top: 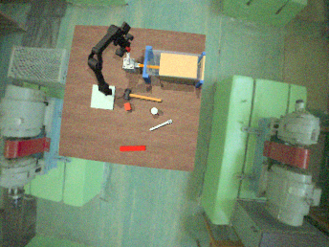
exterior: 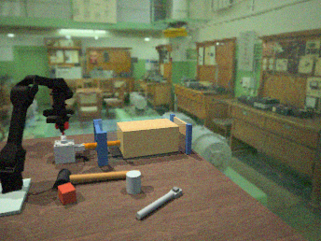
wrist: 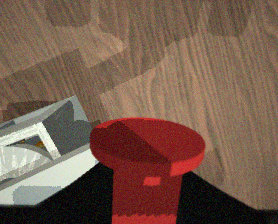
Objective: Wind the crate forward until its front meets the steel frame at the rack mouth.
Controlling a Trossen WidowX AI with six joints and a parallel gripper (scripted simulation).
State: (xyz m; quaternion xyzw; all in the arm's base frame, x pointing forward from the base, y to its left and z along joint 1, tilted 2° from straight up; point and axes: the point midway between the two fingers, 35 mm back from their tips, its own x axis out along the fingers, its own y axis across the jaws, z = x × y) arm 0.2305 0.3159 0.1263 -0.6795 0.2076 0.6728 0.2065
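Right now the winch handle is 40 mm to the right of my gripper tip and 10 mm below it. Round my gripper tip: red knob 20 mm above; winch 20 mm behind, 110 mm to the right, 90 mm below; blue steel frame 150 mm ahead, 130 mm to the right, 10 mm below.
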